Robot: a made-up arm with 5 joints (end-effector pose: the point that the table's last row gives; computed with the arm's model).
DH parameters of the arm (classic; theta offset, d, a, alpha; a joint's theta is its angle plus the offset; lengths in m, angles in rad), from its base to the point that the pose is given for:
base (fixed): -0.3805 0 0.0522 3.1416
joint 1: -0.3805 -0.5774 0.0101 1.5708
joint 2: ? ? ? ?
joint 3: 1.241 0 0.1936 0
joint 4: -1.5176 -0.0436 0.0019 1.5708
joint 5: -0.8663 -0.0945 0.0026 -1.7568
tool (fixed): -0.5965 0.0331 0 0
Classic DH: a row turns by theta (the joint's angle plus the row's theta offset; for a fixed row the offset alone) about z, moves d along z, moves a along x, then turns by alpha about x.
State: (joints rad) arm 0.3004 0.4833 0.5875 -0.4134 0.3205
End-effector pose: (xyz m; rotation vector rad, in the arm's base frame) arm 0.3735 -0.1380 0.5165 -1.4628 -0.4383 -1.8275
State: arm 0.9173 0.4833 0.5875 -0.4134 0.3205
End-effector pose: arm 0.2450 -0.3042 0.5165 -1.7229 0.0299 -2.2907
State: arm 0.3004 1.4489 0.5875 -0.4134 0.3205
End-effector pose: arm 0.1875 -0.0804 0.2668 -1.8770 0.2705 -0.9788
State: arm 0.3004 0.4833 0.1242 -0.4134 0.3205
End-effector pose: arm 0.4434 -0.1597 0.6254 -1.1344 -0.7920 -2.1587
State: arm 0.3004 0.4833 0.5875 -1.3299 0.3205
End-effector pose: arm 0.3729 -0.1378 0.6074 -0.7296 -1.1361 -2.4162
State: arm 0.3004 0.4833 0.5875 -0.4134 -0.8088
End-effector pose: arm 0.3715 -0.1713 0.5268 -0.7960 0.7577 -2.3051
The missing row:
joint 2: -1.2942 0 0.2051 0
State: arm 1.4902 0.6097 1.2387 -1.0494 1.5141
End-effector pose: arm 0.0473 -0.2050 0.4353 -2.4987 -0.2425 -1.2800
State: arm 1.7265 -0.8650 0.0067 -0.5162 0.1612
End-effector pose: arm 0.0266 -0.0261 1.0046 0.4255 1.3278 1.3990
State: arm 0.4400 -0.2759 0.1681 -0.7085 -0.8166
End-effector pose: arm 0.2494 -0.1691 0.9101 0.7177 -0.4397 -2.4401
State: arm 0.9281 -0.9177 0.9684 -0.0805 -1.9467
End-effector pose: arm 0.0969 -0.2096 0.7552 1.2975 1.1584 -2.4180
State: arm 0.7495 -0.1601 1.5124 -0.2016 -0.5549
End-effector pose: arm 0.1363 -0.1575 0.5168 -1.3207 1.2432 -2.2583
